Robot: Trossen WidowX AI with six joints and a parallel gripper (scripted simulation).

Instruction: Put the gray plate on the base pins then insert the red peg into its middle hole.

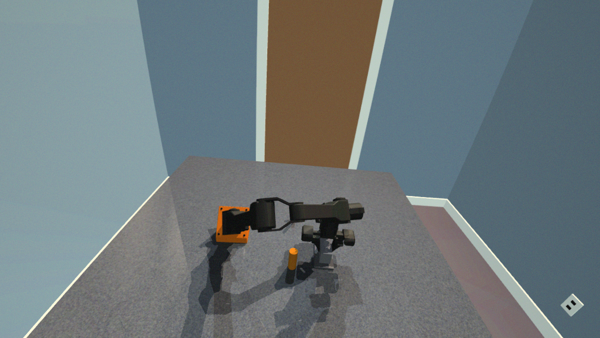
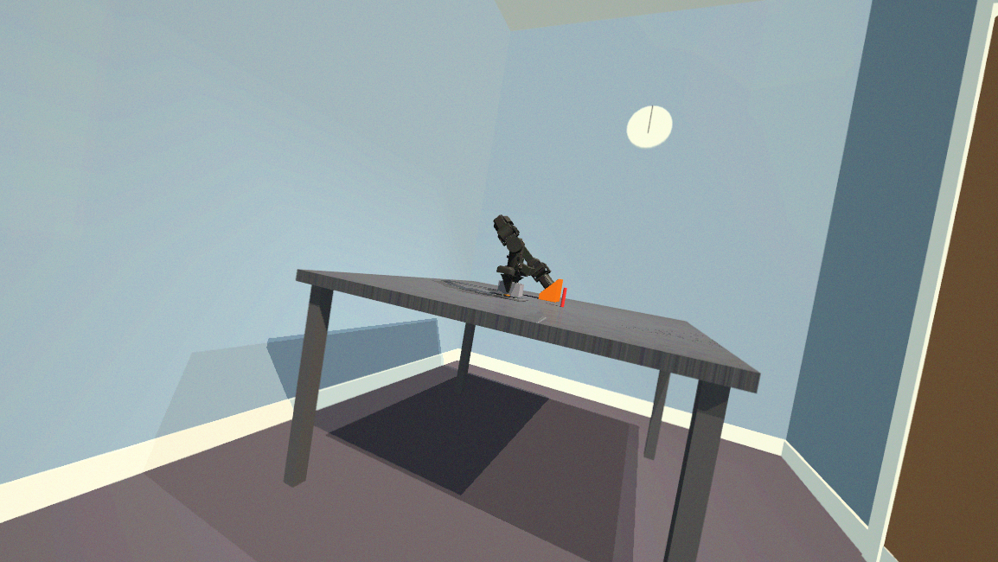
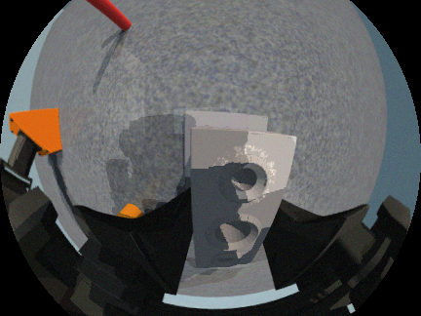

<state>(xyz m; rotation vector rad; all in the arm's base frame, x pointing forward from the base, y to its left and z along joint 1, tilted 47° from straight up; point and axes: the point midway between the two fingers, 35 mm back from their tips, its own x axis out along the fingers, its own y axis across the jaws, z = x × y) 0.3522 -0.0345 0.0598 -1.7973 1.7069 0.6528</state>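
The gray plate lies 30 mm above my gripper tip. The rest, counted from my gripper tip: base 20 mm below; red peg 120 mm behind, 190 mm to the left, 20 mm above; orange cylinder 120 mm behind, 60 mm to the right, 20 mm above.
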